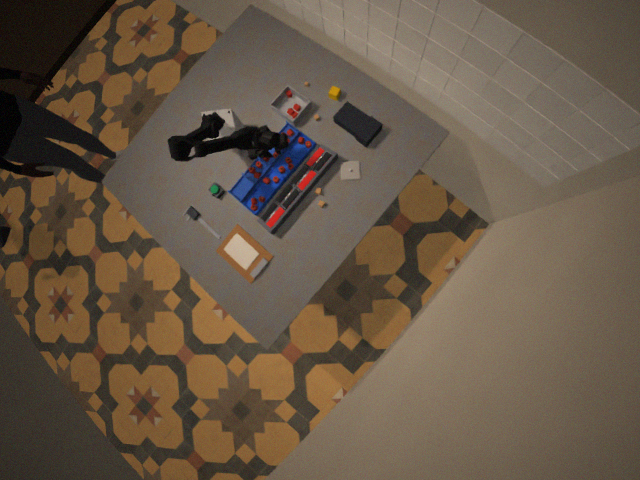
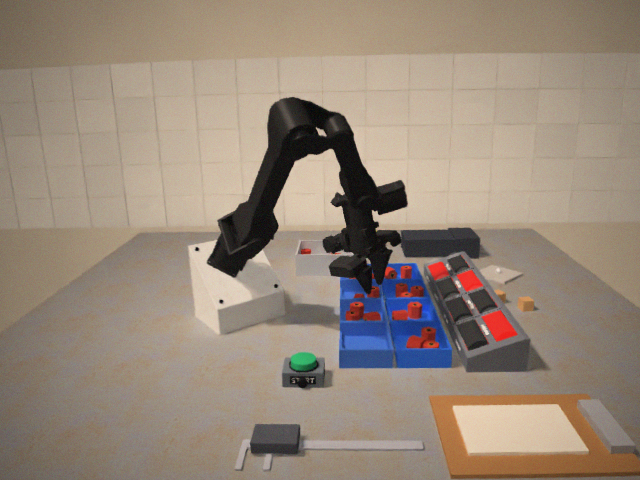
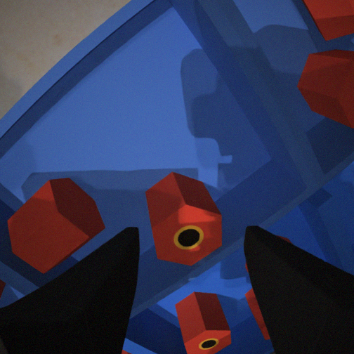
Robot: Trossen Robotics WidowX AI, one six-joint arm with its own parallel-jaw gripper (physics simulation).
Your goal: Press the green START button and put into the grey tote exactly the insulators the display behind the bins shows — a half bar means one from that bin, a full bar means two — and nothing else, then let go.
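My gripper is partly open and empty, pointing down over the second bin from the far end of the arm-side row. One red insulator lies in that bin, seen between the fingertips but not gripped; another red insulator lies left of it. The blue bins form two rows; the nearest arm-side bin is empty. The grey tote holds several red insulators. The display shows three red patches; their exact bar lengths are unclear. The green START button stands untouched by the gripper.
A dark box and a yellow cube stand beyond the bins. Small orange cubes and a pale plate lie behind the display. A caliper and a clipboard lie at the near side.
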